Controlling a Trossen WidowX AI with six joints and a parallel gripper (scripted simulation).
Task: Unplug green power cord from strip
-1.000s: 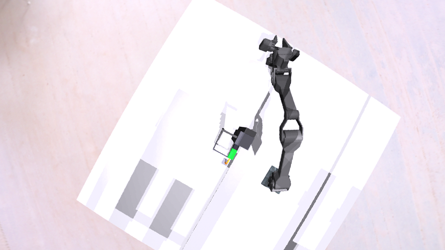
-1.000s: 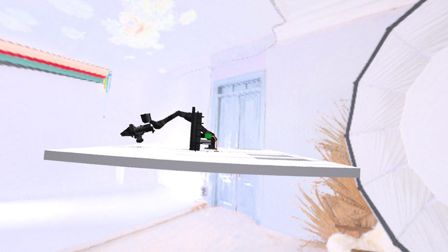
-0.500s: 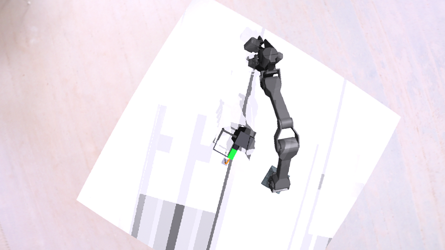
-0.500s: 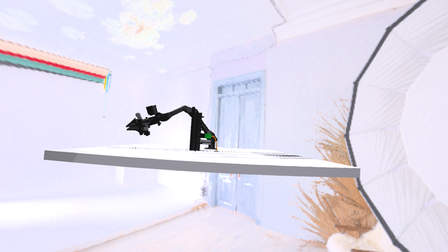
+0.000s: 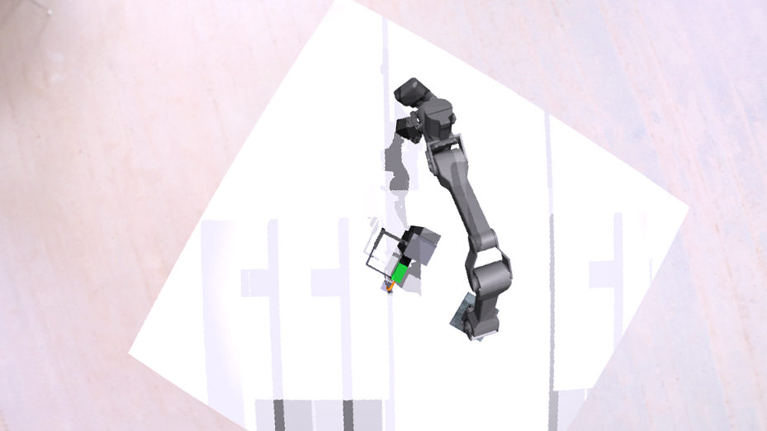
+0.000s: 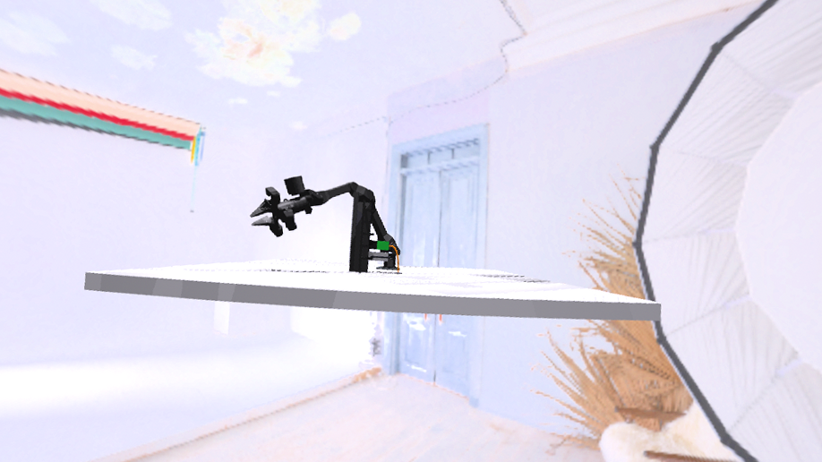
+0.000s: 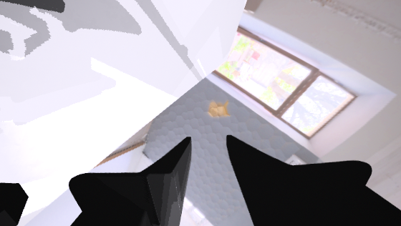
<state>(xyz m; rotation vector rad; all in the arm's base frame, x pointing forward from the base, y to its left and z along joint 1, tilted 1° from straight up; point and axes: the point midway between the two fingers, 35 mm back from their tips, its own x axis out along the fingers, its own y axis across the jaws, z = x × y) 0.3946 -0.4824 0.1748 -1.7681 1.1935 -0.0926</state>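
My gripper tip is now 14 cm past the green plug, 44 cm to the right of it and 5 cm above it. Round my gripper tip: black power strip: 15 cm behind, 37 cm to the left, 3 cm below.
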